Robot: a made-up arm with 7 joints.
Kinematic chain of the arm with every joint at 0, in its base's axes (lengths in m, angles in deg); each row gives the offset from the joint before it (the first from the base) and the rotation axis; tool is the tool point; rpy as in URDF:
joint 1: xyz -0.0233 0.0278 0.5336 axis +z
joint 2: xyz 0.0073 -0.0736 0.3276 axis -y
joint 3: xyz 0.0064 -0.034 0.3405 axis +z
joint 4: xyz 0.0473 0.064 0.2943 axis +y
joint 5: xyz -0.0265 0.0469 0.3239 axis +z
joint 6: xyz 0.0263 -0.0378 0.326 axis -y
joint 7: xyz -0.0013 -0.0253 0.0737 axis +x
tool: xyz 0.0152 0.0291 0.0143 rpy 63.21 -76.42 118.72
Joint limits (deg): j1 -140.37..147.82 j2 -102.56..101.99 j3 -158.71..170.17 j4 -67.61..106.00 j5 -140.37..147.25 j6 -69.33..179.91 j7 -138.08..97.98
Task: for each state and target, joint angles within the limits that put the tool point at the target. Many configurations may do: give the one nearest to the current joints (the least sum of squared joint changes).
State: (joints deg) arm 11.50 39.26 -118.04 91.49 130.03 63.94 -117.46
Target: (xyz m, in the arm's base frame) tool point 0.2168 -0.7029 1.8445
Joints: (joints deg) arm 30.13 12.21 -100.34 56.36 134.17 58.71 -117.33
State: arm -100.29 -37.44 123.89 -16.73 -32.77 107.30 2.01
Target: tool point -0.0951 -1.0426 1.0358
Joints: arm -66.79 -55.33 147.27 -58.32 -28.81 116.30 4.99
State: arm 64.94 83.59 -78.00 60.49 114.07 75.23 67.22
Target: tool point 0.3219 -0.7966 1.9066
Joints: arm 79.86 45.80 -75.00 26.61 118.08 43.06 67.03
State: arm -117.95 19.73 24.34 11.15 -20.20 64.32 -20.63
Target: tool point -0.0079 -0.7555 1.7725
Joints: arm -108.49 -14.07 28.75 58.11 -19.21 64.74 -23.40
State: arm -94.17 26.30 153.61 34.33 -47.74 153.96 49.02
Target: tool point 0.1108 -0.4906 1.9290
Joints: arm -71.85 -37.00 140.47 26.66 -44.21 158.56 50.79
